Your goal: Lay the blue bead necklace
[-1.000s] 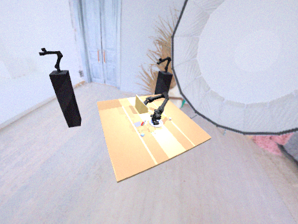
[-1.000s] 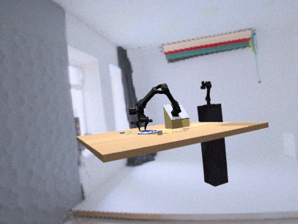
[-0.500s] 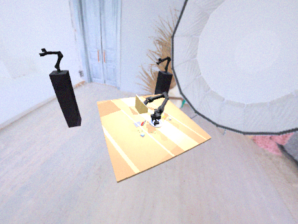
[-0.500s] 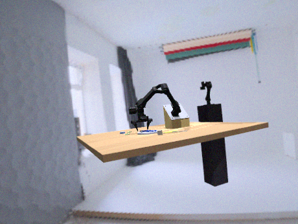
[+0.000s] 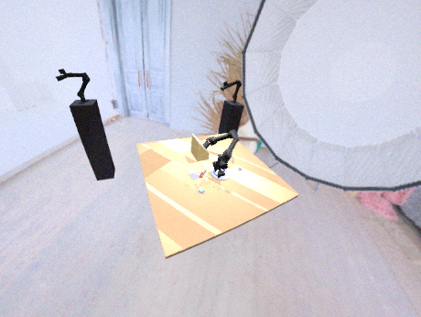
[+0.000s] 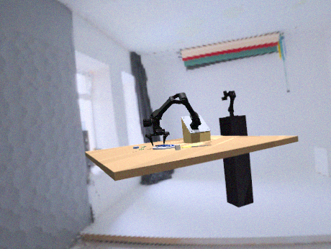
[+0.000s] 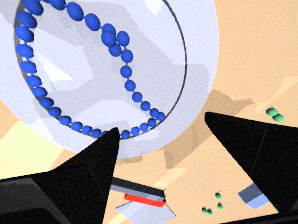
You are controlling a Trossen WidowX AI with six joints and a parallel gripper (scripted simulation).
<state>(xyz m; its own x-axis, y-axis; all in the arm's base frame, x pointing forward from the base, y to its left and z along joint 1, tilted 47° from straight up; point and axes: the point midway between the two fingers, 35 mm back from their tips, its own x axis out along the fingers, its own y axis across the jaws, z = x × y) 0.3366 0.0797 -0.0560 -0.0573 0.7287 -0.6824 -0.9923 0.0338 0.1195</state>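
Now: the round bead board 60 mm to the left of my gripper tip, 40 mm behind it and 10 mm below it. Round my gripper tip: yellow flat piece 220 mm to the left, 160 mm behind, 20 mm below; then pale blue cube 210 mm to the right, 140 mm ahead, 10 mm below; then red-and-grey object 130 mm to the right, 60 mm behind, 20 mm below.
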